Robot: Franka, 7 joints.
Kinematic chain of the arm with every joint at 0, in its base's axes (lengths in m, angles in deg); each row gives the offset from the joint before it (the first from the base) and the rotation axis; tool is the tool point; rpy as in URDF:
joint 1: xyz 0 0 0.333 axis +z
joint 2: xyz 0 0 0 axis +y
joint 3: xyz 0 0 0.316 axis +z
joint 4: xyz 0.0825 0 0 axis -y
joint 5: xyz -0.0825 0 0.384 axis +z
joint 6: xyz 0 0 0 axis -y
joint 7: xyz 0.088 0 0 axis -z
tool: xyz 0 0 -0.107 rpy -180 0 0
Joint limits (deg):
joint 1: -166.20..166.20
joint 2: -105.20..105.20
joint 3: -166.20..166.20
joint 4: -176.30..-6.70
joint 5: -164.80..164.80
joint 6: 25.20..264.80
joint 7: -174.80..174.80
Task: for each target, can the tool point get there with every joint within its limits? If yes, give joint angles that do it. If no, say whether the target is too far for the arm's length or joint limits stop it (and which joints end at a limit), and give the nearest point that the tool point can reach.
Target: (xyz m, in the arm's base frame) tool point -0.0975 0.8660 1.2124
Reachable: no: too far | nearest point -0.0676 0.6001 0.9424 | short by 0.380 m
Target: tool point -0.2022 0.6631 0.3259
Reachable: yes | joints 129.10 57.58 -53.90 -75.71 -68.74 232.46 -70.37
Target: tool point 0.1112 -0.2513 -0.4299
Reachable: no: joint limits stop it (at a limit: joint 2) | nearest point 0.1116 -0.2522 -0.3607 | short by 0.069 m
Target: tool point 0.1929 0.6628 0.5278
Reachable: yes | joints -52.98 -76.28 81.15 -98.77 2.41 200.98 108.93
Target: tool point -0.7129 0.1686 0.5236
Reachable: yes | joints -20.09 -59.48 -119.69 -27.14 -98.16 59.52 -116.82
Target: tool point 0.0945 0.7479 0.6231
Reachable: yes | joints -121.32 -77.15 -57.63 -53.86 26.62 203.54 -26.10
